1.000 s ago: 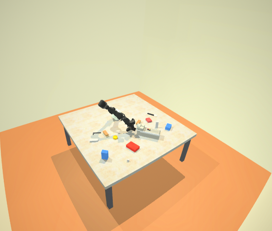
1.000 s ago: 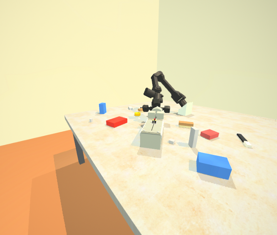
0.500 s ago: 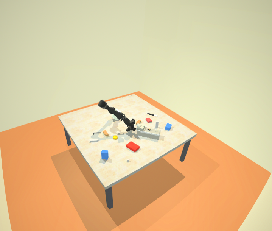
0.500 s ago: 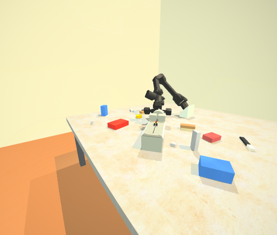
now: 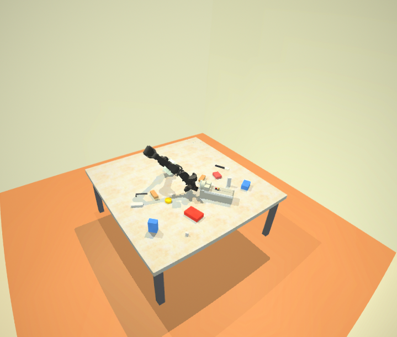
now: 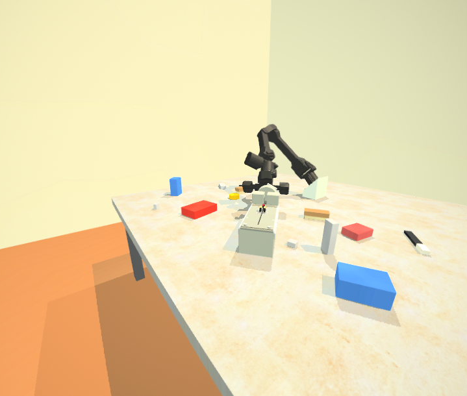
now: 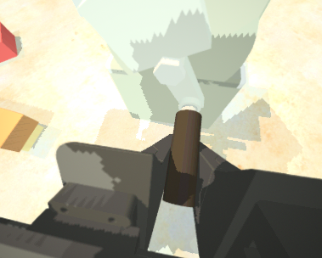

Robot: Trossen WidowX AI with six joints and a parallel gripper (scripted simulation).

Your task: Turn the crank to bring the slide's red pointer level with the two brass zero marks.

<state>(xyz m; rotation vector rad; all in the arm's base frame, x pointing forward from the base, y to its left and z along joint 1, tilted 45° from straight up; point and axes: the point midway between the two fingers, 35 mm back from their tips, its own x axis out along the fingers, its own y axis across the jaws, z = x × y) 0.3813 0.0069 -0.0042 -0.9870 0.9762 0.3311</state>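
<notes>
Right now my gripper tip is 40 mm below the crank. The rest, counted from my gripper tip: brown crank handle: 30 mm above, 10 mm to the right, 10 mm behind; red pointer: 110 mm ahead, 100 mm to the left, 50 mm above; yellow disc: 250 mm to the right, 40 mm behind, 20 mm below.
</notes>
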